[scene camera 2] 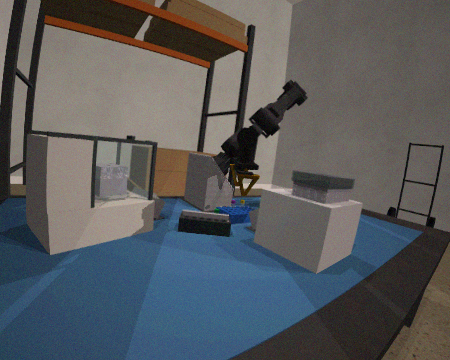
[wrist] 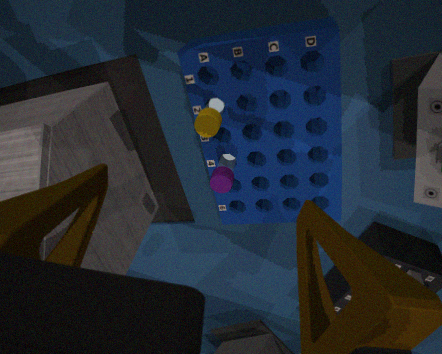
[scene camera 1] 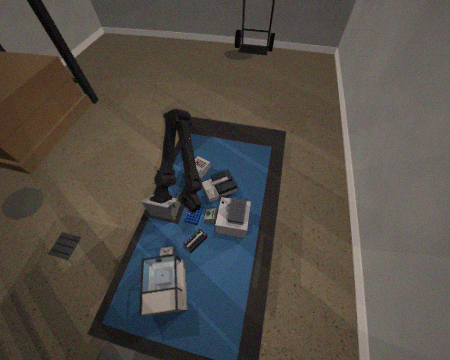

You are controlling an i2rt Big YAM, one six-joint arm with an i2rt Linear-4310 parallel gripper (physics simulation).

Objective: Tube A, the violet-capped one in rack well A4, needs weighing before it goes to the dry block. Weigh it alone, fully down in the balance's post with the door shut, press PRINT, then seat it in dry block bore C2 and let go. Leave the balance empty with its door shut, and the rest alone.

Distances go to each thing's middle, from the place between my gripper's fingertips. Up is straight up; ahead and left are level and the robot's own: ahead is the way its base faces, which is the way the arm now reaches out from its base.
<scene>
Right now my hand is 170 mm short of the grey box with green START button [wrist: 409,74], 50 mm above it and 10 mm to the right of it. Also, from my hand: balance door [scene camera 1: 159,273]: 410 mm to the right, 130 mm above, 60 mm ahead; then balance with glass box [scene camera 2: 81,190]: 450 mm to the right, 80 mm ahead, 20 mm above; then white box with grey lid [scene camera 2: 314,225]: 280 mm ahead, 30 mm to the left, 10 mm above.
</scene>
